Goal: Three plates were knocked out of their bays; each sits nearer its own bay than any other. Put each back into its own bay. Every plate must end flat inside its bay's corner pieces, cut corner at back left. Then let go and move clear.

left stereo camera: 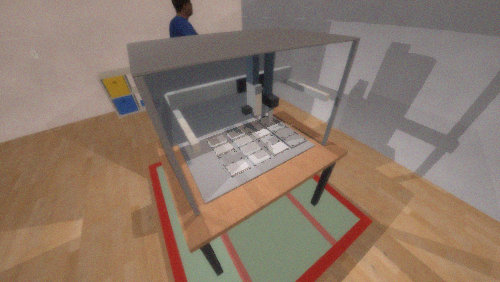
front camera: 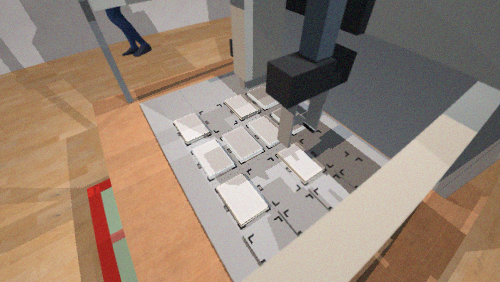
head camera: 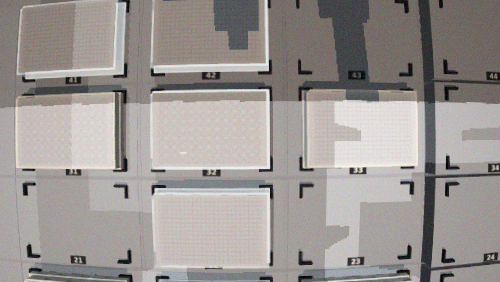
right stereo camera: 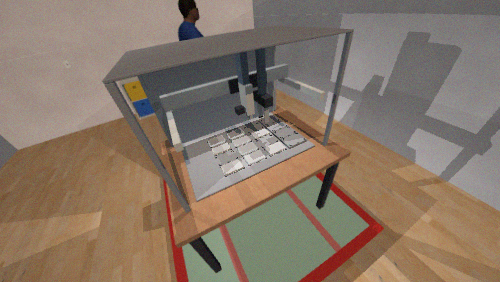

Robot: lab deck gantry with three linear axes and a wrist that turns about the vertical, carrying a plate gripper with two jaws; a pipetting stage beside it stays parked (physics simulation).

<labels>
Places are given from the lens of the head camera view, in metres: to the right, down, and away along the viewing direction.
bay 43 (head camera: 329, 46): 0.09, -0.11, 0.23
bay 21 (head camera: 59, 217): -0.23, 0.09, 0.23
bay 23 (head camera: 376, 218): 0.14, 0.09, 0.23
The marked spots on the bay 21 and the bay 43 are 0.37 m apart.
</labels>
